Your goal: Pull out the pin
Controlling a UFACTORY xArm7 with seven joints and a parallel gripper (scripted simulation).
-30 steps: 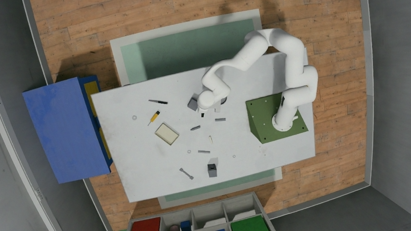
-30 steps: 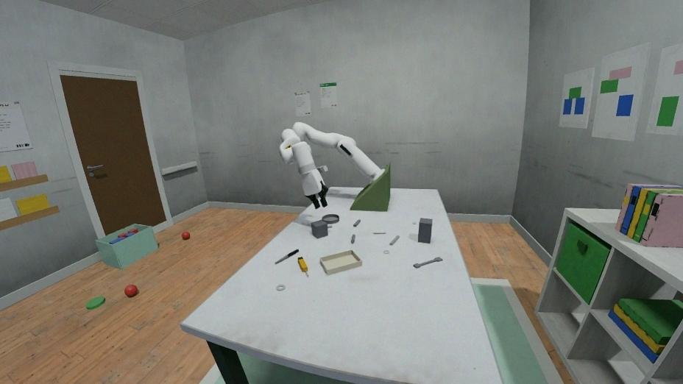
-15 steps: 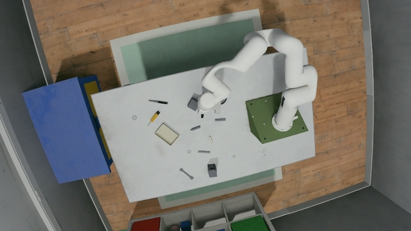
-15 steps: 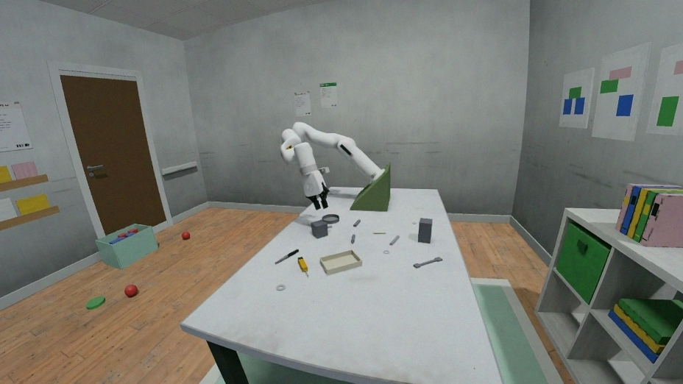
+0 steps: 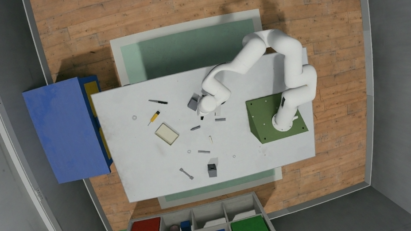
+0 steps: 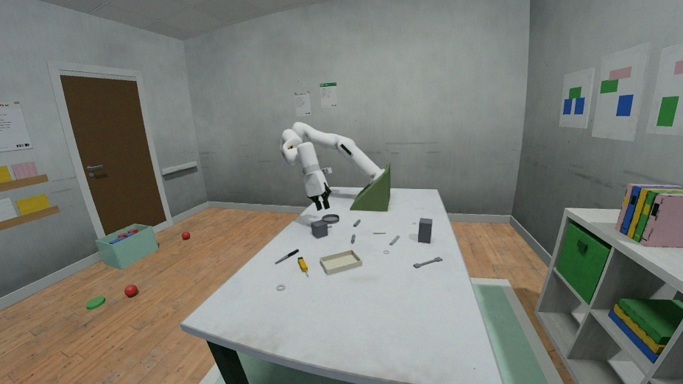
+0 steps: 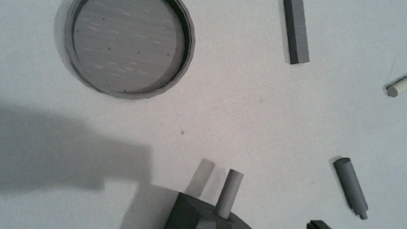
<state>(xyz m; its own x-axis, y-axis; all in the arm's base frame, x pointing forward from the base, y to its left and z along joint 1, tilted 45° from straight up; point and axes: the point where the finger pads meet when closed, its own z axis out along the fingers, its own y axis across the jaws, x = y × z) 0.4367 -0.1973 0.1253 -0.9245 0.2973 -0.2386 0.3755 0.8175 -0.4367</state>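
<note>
My hand is 10 mm short of the light grey pin, 10 mm to the right of it and 100 mm above it. Round my hand: cream peg 270 mm to the left, 130 mm below; grey bar 100 mm behind, 140 mm to the left, 130 mm below; round dish 130 mm behind, 120 mm below.
</note>
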